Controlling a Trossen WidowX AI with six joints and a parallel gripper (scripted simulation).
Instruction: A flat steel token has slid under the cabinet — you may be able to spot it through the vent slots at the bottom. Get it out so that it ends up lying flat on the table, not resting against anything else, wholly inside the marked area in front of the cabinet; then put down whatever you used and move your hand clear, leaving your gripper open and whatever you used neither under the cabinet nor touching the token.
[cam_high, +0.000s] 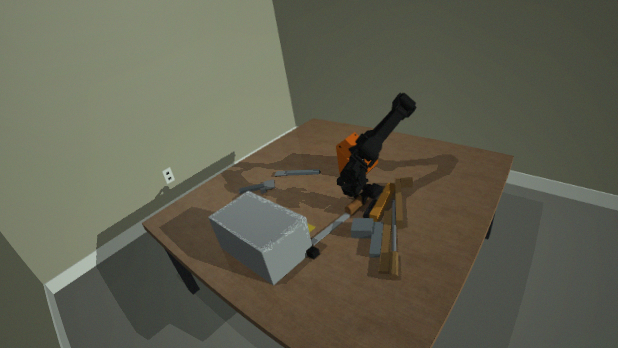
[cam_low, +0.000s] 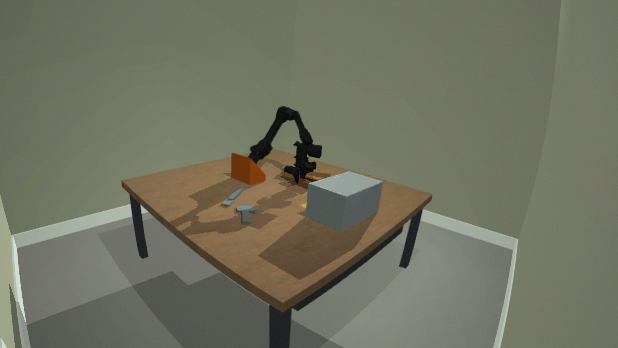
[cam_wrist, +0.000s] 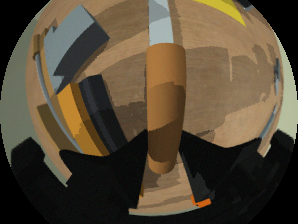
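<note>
My gripper tip is now 7 cm to the right of the orange bar, 5 cm past it and 1 cm below it. Round my gripper tip: grey block (12 cm ahead, 11 cm to the left, 1 cm above); then wooden stick (21 cm to the left, 11 cm ahead); then grey t-piece (46 cm to the right, 17 cm ahead).
</note>
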